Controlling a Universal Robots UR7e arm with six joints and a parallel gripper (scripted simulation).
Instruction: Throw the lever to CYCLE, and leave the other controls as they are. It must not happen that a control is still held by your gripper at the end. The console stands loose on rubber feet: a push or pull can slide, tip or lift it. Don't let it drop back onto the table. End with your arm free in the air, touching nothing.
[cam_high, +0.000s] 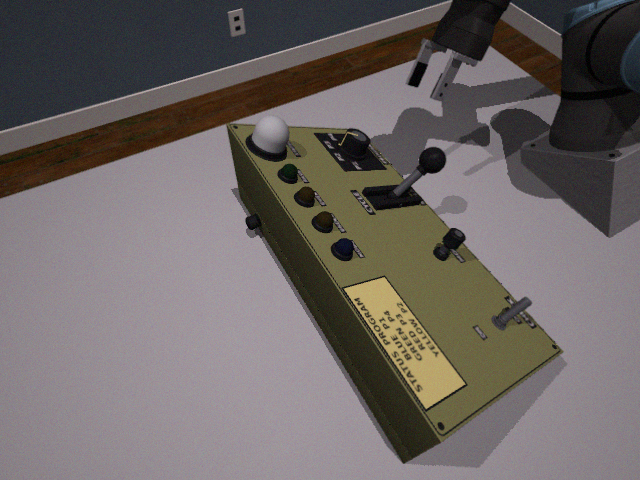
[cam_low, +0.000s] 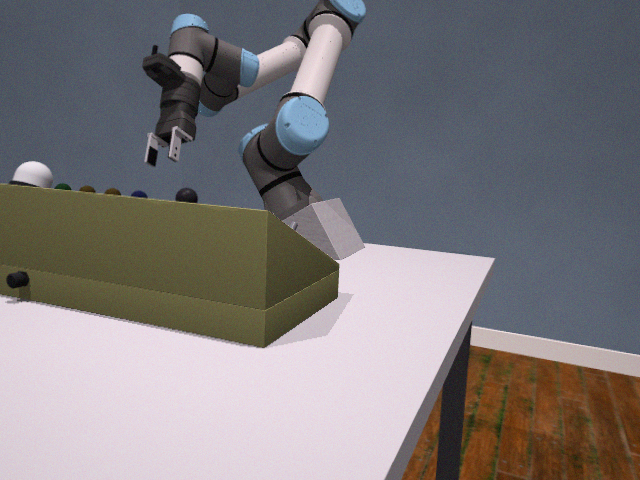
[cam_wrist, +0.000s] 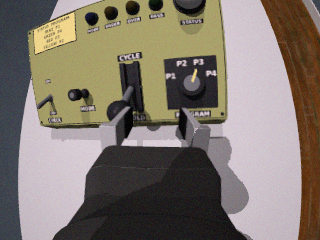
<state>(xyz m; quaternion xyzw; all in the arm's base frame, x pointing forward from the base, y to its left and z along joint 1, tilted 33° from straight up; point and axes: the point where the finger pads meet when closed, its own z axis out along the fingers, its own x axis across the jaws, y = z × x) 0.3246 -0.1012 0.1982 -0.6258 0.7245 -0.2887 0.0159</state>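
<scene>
The lever is 80 mm ahead of my hand, 70 mm to the left of it and 100 mm below it. Round my hand: metal toggle: 140 mm ahead, 300 mm to the left, 120 mm below; rotary selector: 90 mm ahead, 60 mm to the right, 110 mm below; olive console: 140 mm ahead, 110 mm to the left, 130 mm below.
</scene>
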